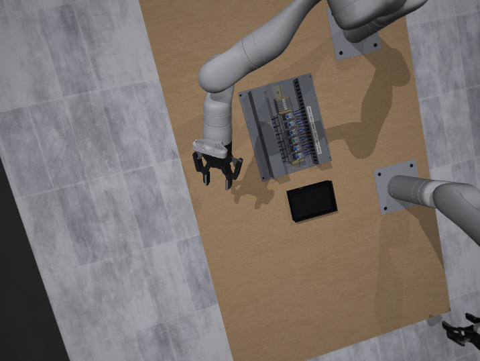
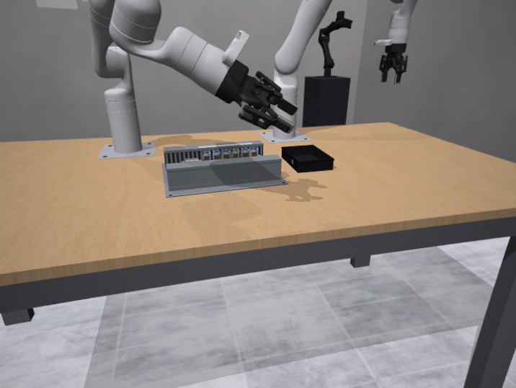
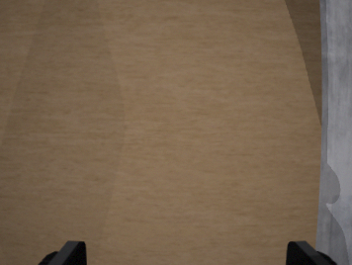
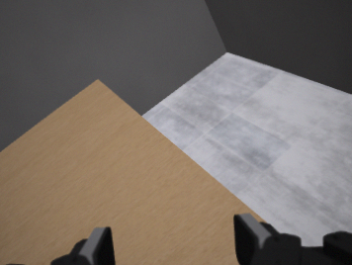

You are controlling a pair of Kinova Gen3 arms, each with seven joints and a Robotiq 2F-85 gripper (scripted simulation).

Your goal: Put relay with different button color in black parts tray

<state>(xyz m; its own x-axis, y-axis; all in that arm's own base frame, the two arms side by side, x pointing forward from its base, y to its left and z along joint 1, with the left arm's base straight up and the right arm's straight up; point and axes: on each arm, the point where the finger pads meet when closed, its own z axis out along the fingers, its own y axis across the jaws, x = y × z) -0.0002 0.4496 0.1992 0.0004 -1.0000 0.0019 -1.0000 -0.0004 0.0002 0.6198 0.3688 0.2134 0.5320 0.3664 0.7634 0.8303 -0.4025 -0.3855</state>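
Note:
Now: right hand 300 mm past the green-button relay, 20 mm to the left of it and 160 mm above it. Round my right hand: relay panel: 300 mm behind, 70 mm to the right, 180 mm below; black parts tray: 310 mm behind, 210 mm to the left, 200 mm below.

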